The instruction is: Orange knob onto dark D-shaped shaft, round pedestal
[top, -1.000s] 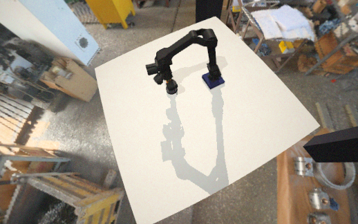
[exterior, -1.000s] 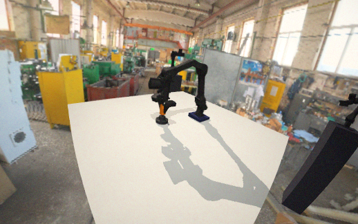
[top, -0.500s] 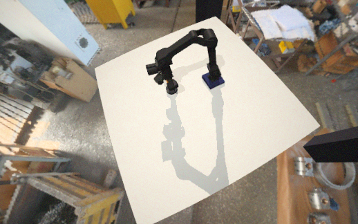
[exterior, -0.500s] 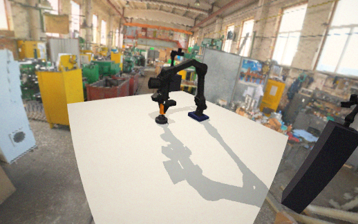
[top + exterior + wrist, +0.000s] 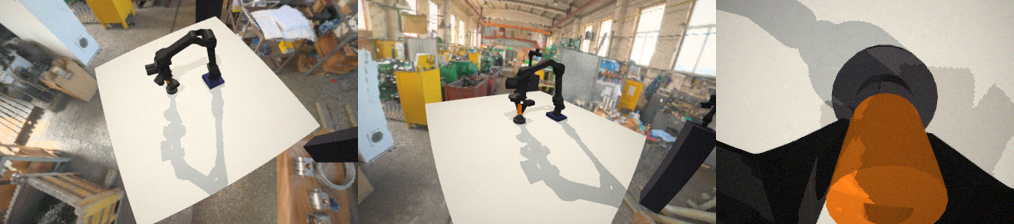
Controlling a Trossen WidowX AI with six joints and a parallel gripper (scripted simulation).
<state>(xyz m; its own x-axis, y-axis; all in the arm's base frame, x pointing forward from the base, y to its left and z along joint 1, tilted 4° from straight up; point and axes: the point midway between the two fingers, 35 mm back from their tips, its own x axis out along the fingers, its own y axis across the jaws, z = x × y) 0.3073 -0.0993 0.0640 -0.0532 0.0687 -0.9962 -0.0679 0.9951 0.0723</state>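
Now: gripper tip 2 cm below the orange knob. The rest, counted from my gripper tip: pedestal: 4 cm below.
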